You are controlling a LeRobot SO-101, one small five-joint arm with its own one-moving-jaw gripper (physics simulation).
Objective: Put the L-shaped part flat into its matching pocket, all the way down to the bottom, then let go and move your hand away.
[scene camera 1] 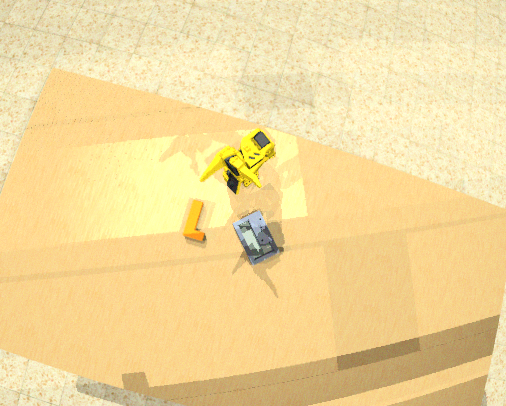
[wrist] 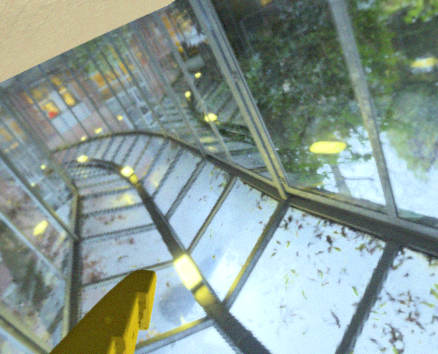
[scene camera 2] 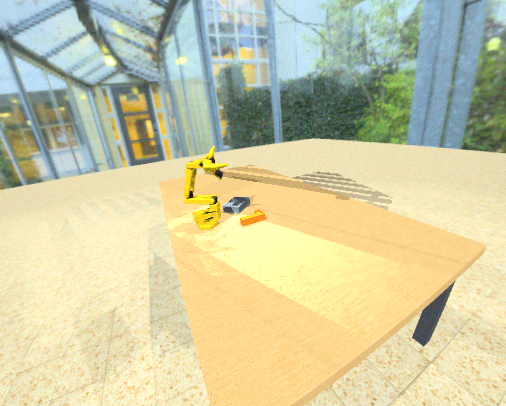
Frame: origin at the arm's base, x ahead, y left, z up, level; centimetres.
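Where they show: hand, tool point: [scene camera 1: 202, 180] [wrist: 153, 292] [scene camera 2: 227, 164]; arm's base, link origin: [scene camera 2: 211, 223].
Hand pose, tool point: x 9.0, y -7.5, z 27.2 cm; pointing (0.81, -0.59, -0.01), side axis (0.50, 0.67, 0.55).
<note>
Things, the pixels of their centre, and the offset from my tool point. Level surfaces: height alone.
- orange L-shaped part, body centre: [scene camera 1: 198, 220] [scene camera 2: 251, 217] dx +7.7, dy -0.9, dz -25.7 cm
- grey block, body centre: [scene camera 1: 255, 237] [scene camera 2: 236, 204] dx +8.1, dy +17.3, dz -25.3 cm
- wooden table, surface height: dz -27.2 cm
The orange L-shaped part [scene camera 1: 194, 215] [scene camera 2: 252, 218] lies flat on the table, beside and apart from the grey block. The grey block [scene camera 1: 255, 216] [scene camera 2: 231, 206] has a recess in its top, with patches of light and shadow across it; the pocket's exact outline is hard to tell. My yellow gripper [scene camera 1: 230, 183] [scene camera 2: 220, 156] is fully open and empty, high above the table and tilted upward, its jaws spread wide. In the wrist view one notched jaw shows at the lower left; the L-shaped part and the block do not show there.
The wooden table [scene camera 1: 125, 310] [scene camera 2: 320, 280] carries the arm, the part and the block. The arm's base [scene camera 1: 261, 145] [scene camera 2: 206, 218] stands near a table edge. Arm shadows fall across the block and the table around it. A glass-walled room with plants outside lies beyond.
</note>
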